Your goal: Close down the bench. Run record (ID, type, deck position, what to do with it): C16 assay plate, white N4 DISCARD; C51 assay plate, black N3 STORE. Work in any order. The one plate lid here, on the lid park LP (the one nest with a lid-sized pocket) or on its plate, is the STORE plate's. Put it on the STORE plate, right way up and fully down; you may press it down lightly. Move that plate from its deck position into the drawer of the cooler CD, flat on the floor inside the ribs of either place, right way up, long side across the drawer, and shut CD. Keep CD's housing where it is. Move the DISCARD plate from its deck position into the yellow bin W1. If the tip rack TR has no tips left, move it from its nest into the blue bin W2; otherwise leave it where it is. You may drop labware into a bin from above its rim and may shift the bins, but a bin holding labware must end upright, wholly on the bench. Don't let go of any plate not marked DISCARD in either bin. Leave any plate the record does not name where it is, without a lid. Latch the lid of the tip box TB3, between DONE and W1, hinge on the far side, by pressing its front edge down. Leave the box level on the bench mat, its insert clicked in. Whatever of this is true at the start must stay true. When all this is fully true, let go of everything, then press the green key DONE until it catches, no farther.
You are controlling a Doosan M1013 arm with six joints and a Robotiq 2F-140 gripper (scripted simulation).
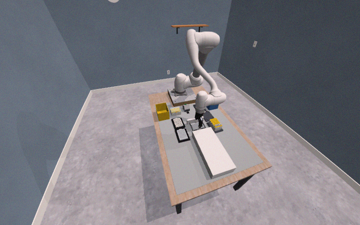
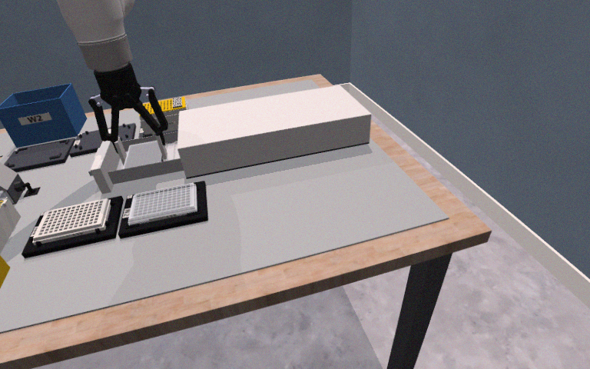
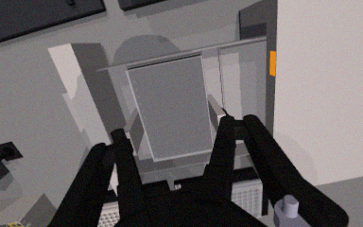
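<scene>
Right now my hand is 1 cm above the grey plate lid. From my hand the other things lie so: cooler drawer (4 cm ahead, 2 cm below); then white cooler CD (17 cm ahead, 2 cm to the left, 1 cm below); then black plate (2 cm below).
</scene>
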